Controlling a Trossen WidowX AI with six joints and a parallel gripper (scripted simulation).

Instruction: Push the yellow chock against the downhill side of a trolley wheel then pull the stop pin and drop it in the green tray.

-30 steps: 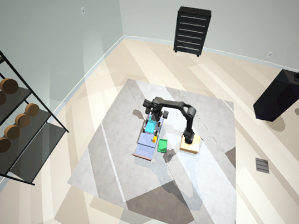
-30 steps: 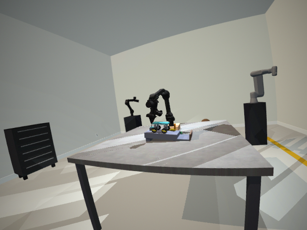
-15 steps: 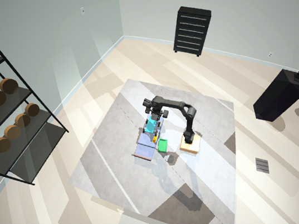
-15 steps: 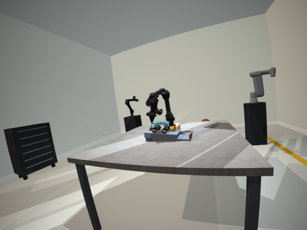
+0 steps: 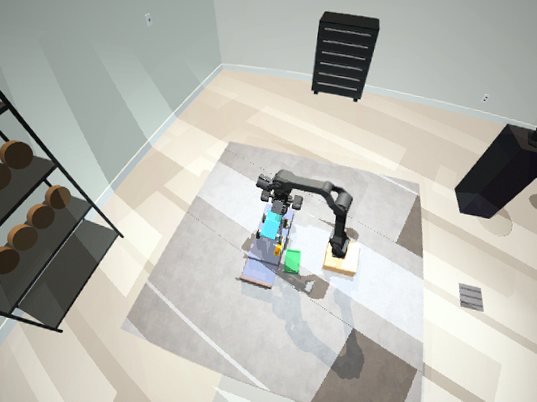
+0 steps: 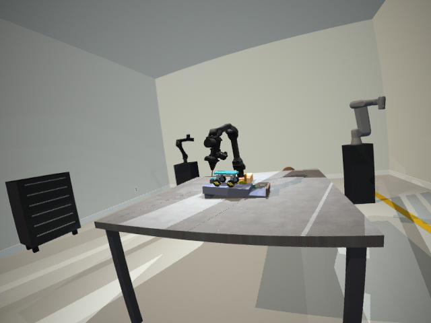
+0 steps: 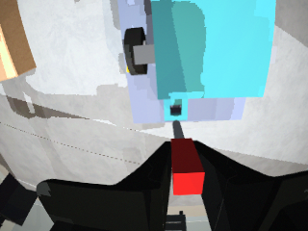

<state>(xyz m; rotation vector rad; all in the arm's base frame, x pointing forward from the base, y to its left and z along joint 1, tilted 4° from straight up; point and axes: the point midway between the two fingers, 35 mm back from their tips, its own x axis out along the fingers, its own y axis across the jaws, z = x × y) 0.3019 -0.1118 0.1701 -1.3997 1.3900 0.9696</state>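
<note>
The green tray lies 100 mm behind my gripper tip, 200 mm to the left of it and 180 mm below it. Also, from my gripper tip: trolley: 20 mm ahead, 100 mm to the left, 60 mm below; then red-headed stop pin: right at my gripper tip; then blue-grey ramp: 30 mm ahead, 100 mm to the left, 130 mm below.
</note>
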